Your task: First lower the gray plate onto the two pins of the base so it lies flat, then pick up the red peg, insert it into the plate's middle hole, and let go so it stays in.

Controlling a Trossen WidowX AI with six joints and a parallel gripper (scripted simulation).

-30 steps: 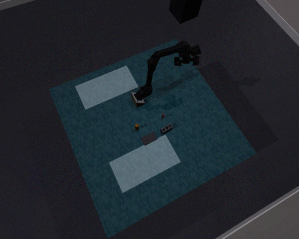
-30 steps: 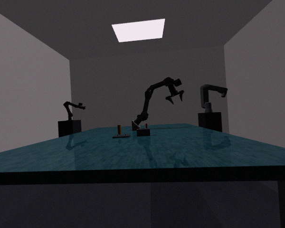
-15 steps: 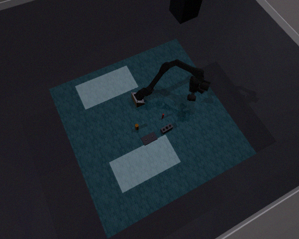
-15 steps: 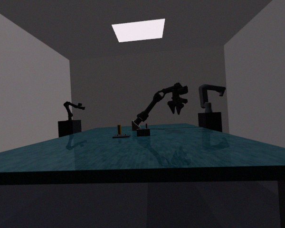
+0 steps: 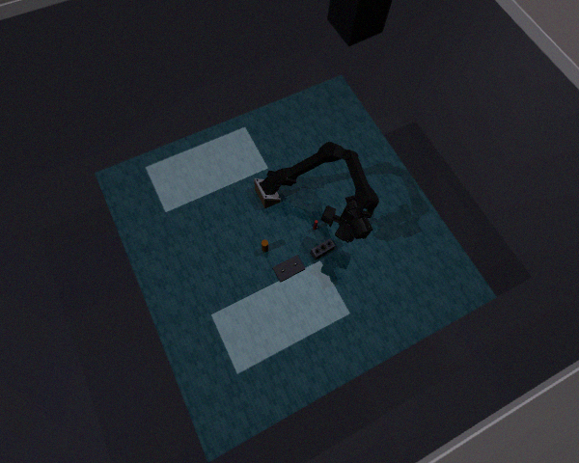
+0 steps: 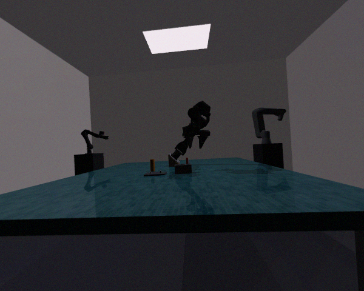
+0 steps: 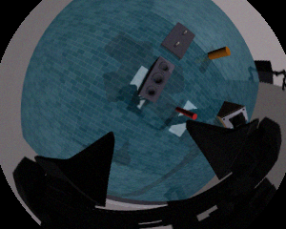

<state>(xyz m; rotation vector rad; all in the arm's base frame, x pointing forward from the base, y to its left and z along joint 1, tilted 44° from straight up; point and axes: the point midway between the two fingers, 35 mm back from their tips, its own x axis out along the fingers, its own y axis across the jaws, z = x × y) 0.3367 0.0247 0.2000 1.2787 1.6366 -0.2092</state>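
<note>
My gripper tip is now 10 cm above the gray plate and 8 cm to the left of it. The rest, counted from my gripper tip: dark flat base (24 cm to the right, 13 cm below); red peg (10 cm below, 10 cm behind, 5 cm to the right); orange cylinder (28 cm to the right, 12 cm behind, 10 cm below).
</note>
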